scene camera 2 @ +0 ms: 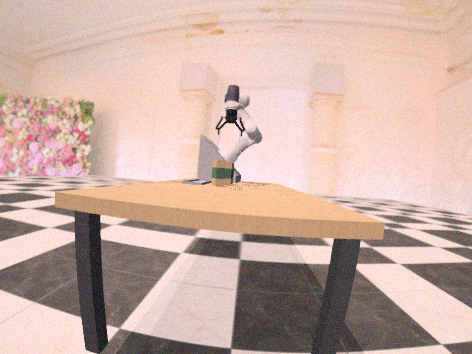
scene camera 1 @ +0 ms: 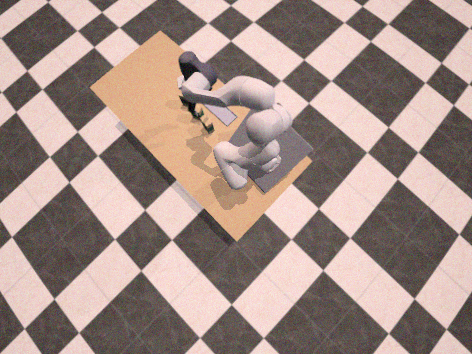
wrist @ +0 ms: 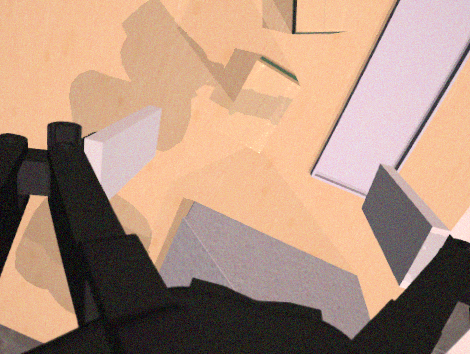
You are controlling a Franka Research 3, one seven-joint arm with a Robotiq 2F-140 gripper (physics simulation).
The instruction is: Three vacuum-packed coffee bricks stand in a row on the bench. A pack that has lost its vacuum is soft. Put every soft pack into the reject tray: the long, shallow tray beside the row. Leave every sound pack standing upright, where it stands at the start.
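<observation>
A tan coffee pack with a green band (scene camera 2: 222, 173) stands upright and hides the packs behind it. In scene view 1 the row shows as a far pack (scene camera 1: 182, 101), partly covered by the gripper, a middle pack (scene camera 1: 199, 114) and a pack nearest the base (scene camera 1: 209, 128). The wrist view shows a pack top (wrist: 265, 105) and part of another pack (wrist: 320, 15). Softness cannot be told. The long, shallow lilac tray (scene camera 1: 221, 114) (scene camera 2: 196, 182) (wrist: 395, 90) lies beside the row, with no pack seen in it. My gripper (scene camera 1: 192, 109) (scene camera 2: 230, 134) (wrist: 264, 159) is open and empty, above the row.
The dark grey base plate (scene camera 1: 295, 147) (wrist: 300, 265) lies near the tray's end, under the arm. A grey upright panel (scene camera 2: 206, 157) shows behind the packs in scene view 2. The arm covers part of the wooden bench (scene camera 1: 145, 75) (scene camera 2: 200, 205) in scene view 1.
</observation>
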